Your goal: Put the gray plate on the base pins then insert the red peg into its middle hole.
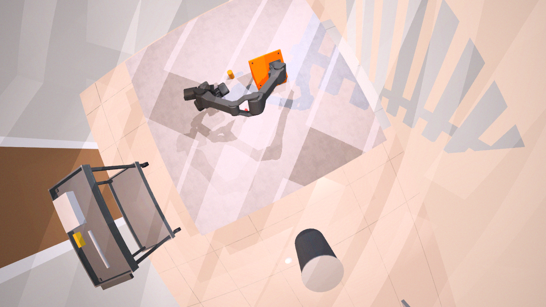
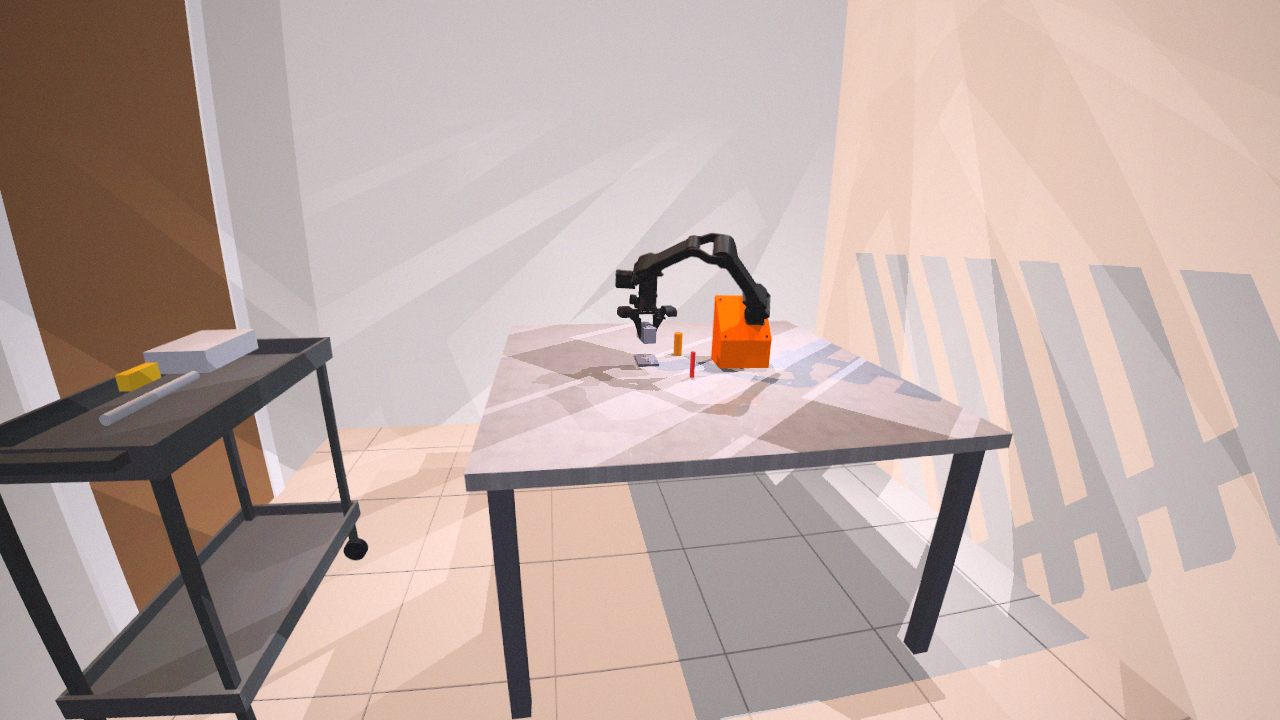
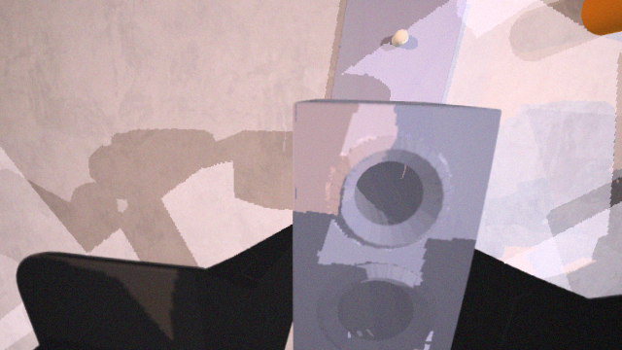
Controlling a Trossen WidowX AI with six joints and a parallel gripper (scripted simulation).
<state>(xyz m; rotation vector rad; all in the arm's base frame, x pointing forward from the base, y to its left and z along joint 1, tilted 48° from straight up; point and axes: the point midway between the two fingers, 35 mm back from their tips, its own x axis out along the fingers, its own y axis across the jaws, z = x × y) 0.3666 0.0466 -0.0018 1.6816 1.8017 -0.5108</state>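
Now: gripper tip 90 mm above the gray base, 60 mm to the left of it and 10 mm past it. Also, from my gripper tip: orange cylinder: 130 mm to the right, 130 mm behind, 60 mm below; gray plate: 30 mm above; red peg: 140 mm behind, 110 mm to the left, 60 mm below.
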